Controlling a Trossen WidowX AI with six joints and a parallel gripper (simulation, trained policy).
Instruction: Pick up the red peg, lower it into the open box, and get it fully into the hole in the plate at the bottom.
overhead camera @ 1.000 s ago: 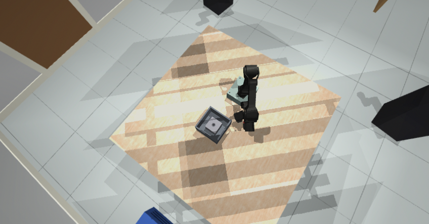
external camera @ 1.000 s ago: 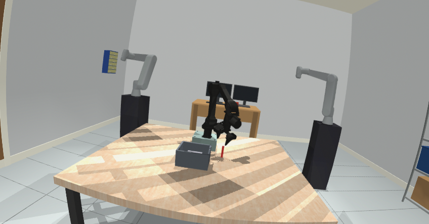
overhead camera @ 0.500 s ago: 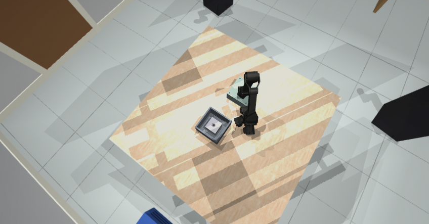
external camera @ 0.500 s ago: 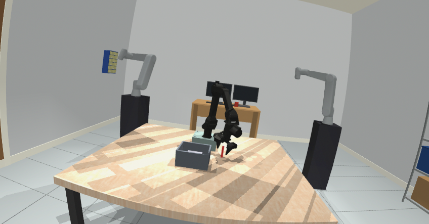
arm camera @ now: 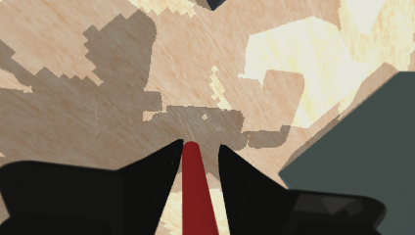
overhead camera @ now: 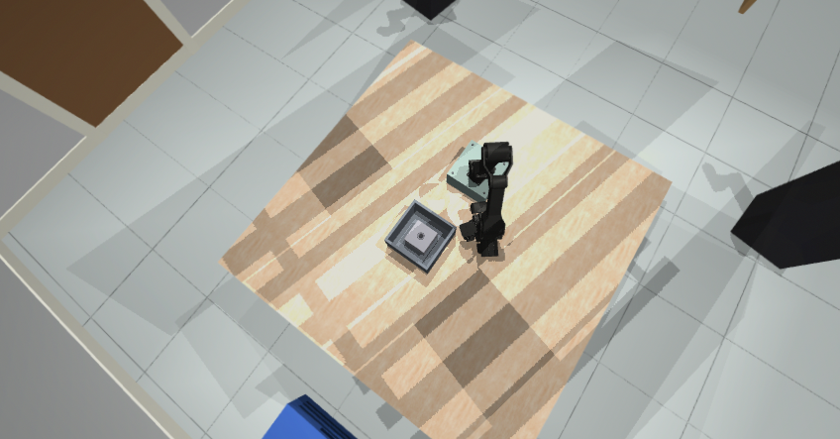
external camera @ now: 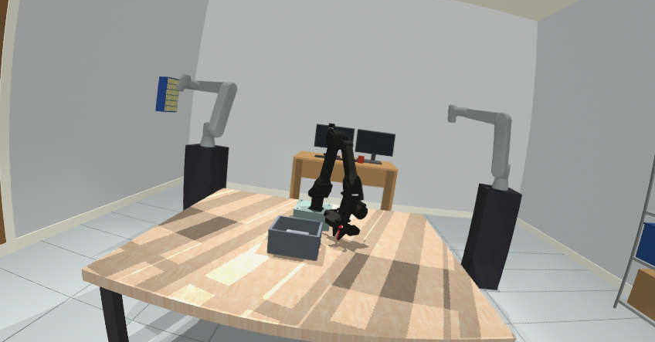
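The plate lies 19 cm ahead of my gripper tip, 13 cm to the right of it and 4 cm above it. Also, from my gripper tip: grey box: 19 cm ahead, 13 cm to the right, 2 cm above; then red peg: 3 cm above, 1 cm to the left.
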